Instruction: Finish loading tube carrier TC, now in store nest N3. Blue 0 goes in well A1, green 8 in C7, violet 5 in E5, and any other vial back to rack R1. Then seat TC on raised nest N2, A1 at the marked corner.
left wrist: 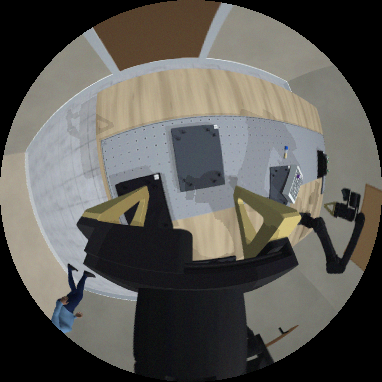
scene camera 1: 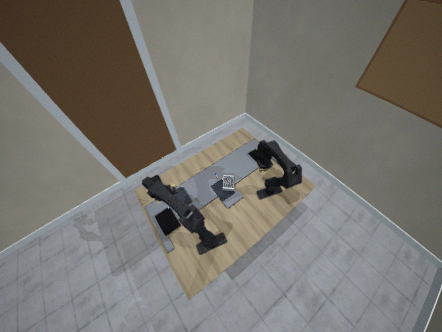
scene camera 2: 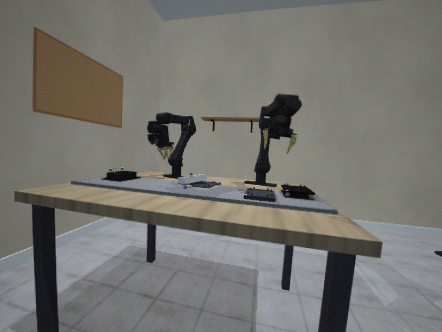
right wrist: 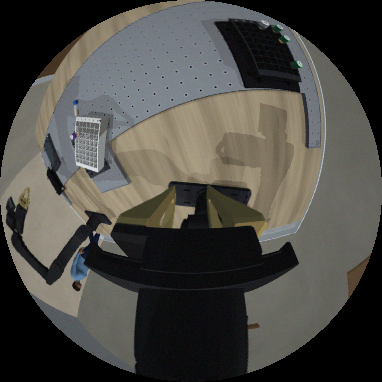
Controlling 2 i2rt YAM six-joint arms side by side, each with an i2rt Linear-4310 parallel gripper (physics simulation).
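Places are measured from the left arm's base along level axes (x ahead, y left, z up), in metres.
Where they show: left gripper, between the fingertips: [left wrist: 190, 190] [scene camera 2: 275, 151] [right wrist: 28, 187]; right gripper, between the fingertips: [left wrist: 324, 204] [scene camera 1: 261, 171] [scene camera 2: 166, 158] [right wrist: 190, 190]; left arm's base, origin of its link: [scene camera 1: 211, 243] [scene camera 2: 260, 184] [right wrist: 96, 216]; right arm's base, origin of its link: [left wrist: 302, 217] [scene camera 1: 269, 191] [scene camera 2: 176, 177].
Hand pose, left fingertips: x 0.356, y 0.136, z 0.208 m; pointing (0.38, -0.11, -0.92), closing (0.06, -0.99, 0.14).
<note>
Each offset is from my left fingertips to the top centre of the thing. "spot": to the spot under its first point. Level surfaces: height alone.
The white carrier TC {dx -0.006, dy -0.427, dz -0.142 m} [scene camera 1: 228, 182] [scene camera 2: 186, 180] [left wrist: 295, 186] [right wrist: 89, 150] sits askew and tilted on a dark nest {dx -0.028, dy -0.366, dz -0.181 m} [left wrist: 278, 184]. A violet vial {dx +0.028, dy -0.408, dz -0.132 m} [scene camera 2: 191, 174] [left wrist: 298, 176] [right wrist: 74, 135] stands in it. The blue vial {dx +0.108, dy -0.374, dz -0.182 m} [left wrist: 286, 151] [right wrist: 75, 107] lies on the mat near TC. Green vials [right wrist: 285, 38] and a pale-capped vial [right wrist: 265, 24] stand in the black rack {spot: dx +0.073, dy -0.809, dz -0.158 m} [right wrist: 280, 75]; their numbers are unreadable. My left gripper [scene camera 2: 277, 150] [left wrist: 190, 190] is open and empty, high above a dark grey nest {dx +0.043, dy -0.044, dz -0.170 m} [scene camera 2: 259, 194] [left wrist: 197, 157] with a white corner mark. My right gripper [scene camera 2: 166, 157] [right wrist: 190, 190] is slightly open and empty, high above the table.
A black nest {dx -0.094, dy +0.094, dz -0.154 m} [scene camera 2: 297, 191] [left wrist: 161, 202] with a white corner mark stands beside the grey nest, at the lower left in the left wrist view. The perforated grey mat {dz -0.195 m} [left wrist: 250, 150] [right wrist: 165, 65] lies under the fixtures on the wooden table {dz -0.208 m} [left wrist: 200, 90].
</note>
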